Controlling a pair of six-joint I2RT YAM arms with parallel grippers.
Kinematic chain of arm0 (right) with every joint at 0, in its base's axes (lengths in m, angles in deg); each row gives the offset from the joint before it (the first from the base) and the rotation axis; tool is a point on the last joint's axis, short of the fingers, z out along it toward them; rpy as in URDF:
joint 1: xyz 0 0 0.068 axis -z
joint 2: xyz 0.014 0.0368 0.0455 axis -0.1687 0.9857 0
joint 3: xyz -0.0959 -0.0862 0.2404 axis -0.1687 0.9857 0
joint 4: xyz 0.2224 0.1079 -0.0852 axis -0.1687 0.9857 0
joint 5: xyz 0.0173 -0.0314 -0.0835 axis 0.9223 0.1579 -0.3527
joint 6: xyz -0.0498 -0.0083 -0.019 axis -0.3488 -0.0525 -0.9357
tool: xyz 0 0 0 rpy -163.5 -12.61 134.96
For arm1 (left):
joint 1: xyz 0 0 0.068 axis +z
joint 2: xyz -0.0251 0.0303 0.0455 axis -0.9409 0.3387 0
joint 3: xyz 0.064 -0.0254 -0.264 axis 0.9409 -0.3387 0
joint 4: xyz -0.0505 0.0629 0.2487 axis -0.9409 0.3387 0
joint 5: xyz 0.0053 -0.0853 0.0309 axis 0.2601 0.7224 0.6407
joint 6: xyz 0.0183 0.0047 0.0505 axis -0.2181 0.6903 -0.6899
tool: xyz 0 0 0 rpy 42.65 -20.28 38.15
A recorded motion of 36 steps. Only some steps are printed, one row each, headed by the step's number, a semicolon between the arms.
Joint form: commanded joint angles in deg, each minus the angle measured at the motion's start. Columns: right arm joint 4, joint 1, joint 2, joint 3, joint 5, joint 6; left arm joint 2, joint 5, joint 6, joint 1, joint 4, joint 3.
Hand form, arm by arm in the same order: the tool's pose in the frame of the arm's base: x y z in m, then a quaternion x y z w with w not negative. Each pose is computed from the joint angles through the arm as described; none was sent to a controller.
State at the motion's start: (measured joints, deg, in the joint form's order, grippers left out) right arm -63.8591 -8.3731 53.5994 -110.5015 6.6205 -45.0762; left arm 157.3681 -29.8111 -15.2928 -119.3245 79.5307 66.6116
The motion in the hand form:
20: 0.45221 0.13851 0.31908 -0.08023 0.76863 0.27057 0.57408; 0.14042 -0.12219 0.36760 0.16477 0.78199 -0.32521 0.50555
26: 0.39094 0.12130 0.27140 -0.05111 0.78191 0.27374 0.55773; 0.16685 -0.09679 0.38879 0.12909 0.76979 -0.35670 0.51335
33: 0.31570 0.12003 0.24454 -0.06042 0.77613 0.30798 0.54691; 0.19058 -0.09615 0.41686 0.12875 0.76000 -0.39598 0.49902
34: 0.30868 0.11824 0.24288 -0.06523 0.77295 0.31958 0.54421; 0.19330 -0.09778 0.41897 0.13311 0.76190 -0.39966 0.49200
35: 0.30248 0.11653 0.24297 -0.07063 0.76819 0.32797 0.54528; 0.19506 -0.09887 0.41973 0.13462 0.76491 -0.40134 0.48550
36: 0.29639 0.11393 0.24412 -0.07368 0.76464 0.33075 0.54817; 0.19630 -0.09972 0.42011 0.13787 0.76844 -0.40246 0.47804
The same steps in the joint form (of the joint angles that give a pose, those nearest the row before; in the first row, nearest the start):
20: -19.70 2.18 -8.06 49.49 7.97 8.47; -19.55 8.04 1.27 8.91 6.35 11.10
26: -31.26 2.01 -19.72 74.64 6.42 11.43; -16.88 20.60 3.04 22.07 5.22 15.58
33: -39.93 -1.24 -32.64 95.32 7.15 14.03; -10.25 28.58 5.38 26.36 5.88 24.10
34: -40.90 -1.20 -33.99 97.19 8.60 14.50; -9.25 29.48 5.29 26.38 6.68 25.29
35: -41.82 -1.16 -35.33 98.71 9.69 14.67; -8.58 29.95 5.29 26.36 7.49 26.06
36: -42.17 -1.03 -36.91 100.05 10.18 14.58; -8.00 30.57 5.06 26.37 8.54 26.79

